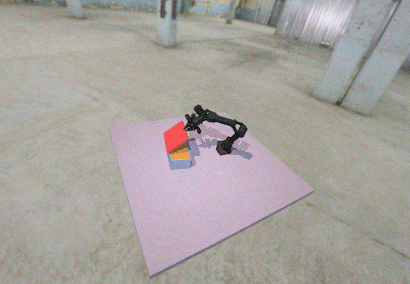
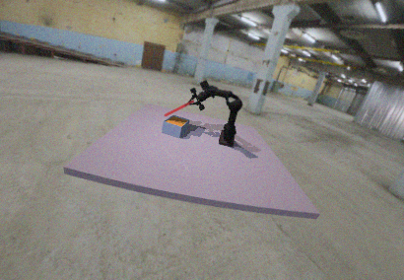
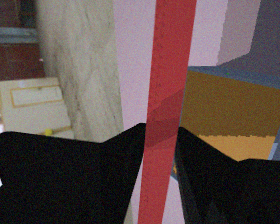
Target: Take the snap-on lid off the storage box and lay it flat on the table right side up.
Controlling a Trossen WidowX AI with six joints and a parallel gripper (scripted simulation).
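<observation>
My gripper tip is now 60 mm short of the lid, 30 mm to the left of it and 50 mm above it. The rest, counted from my gripper tip: blue-grey storage box 60 mm ahead, 60 mm to the left, 190 mm below.
</observation>
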